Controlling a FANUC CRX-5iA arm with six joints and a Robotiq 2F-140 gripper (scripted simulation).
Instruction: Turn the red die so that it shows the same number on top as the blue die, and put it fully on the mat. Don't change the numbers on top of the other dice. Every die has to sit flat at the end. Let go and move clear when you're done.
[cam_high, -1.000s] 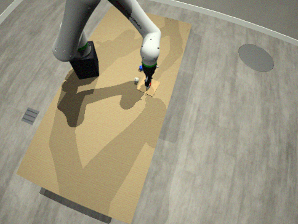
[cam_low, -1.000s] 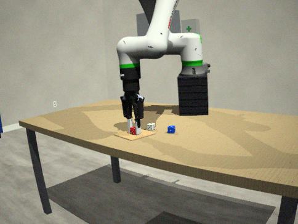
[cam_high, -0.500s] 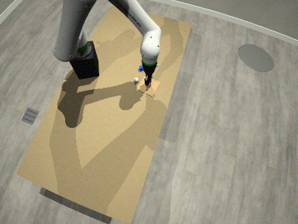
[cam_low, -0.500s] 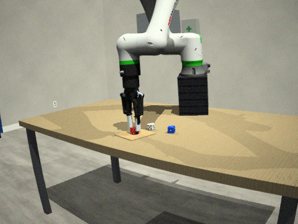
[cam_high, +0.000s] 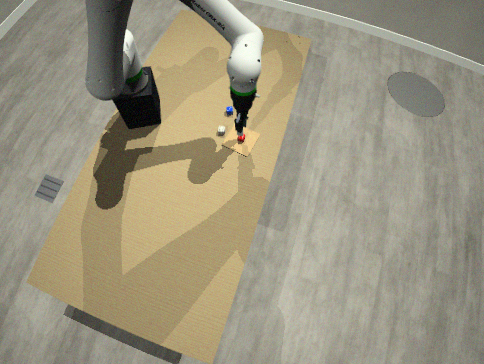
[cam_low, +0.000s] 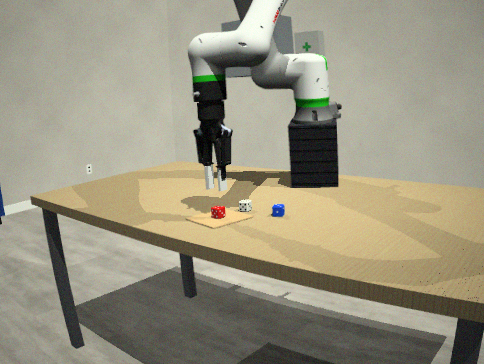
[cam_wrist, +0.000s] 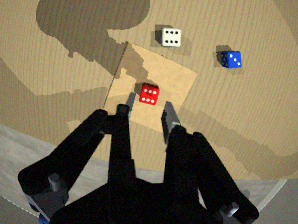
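Right now the red die is 10 cm below my hand. From my hand the other things lie so: blue die (12 cm to the left, 12 cm behind, 10 cm below); tan mat (12 cm below); white die (11 cm behind, 10 cm below).
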